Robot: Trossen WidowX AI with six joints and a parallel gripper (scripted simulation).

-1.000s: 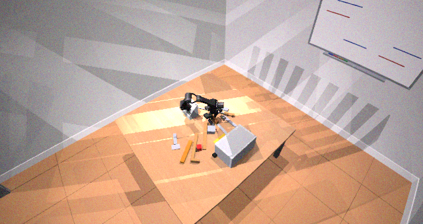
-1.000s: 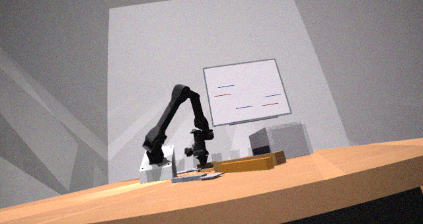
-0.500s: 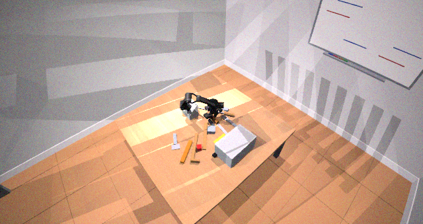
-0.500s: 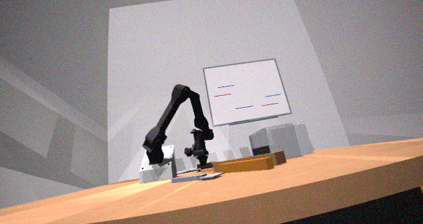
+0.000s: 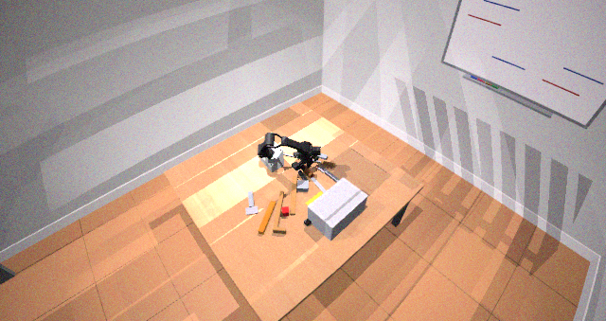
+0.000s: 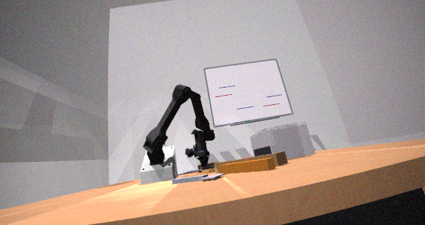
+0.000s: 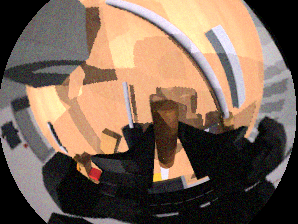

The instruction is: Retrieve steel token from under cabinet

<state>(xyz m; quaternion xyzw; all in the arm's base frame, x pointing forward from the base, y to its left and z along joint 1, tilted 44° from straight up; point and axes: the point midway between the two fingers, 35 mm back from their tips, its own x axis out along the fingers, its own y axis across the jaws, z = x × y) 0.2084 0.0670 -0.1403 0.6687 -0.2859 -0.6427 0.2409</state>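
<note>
Right now my gripper tip is 10 cm short of the grey block, 10 cm to the left of it and 1 cm below it. Also, from my gripper tip: thin wooden stick 12 cm ahead, 19 cm to the right; then red block 20 cm ahead, 31 cm to the right, 1 cm above; then grey bar 7 cm behind, 15 cm to the left.
</note>
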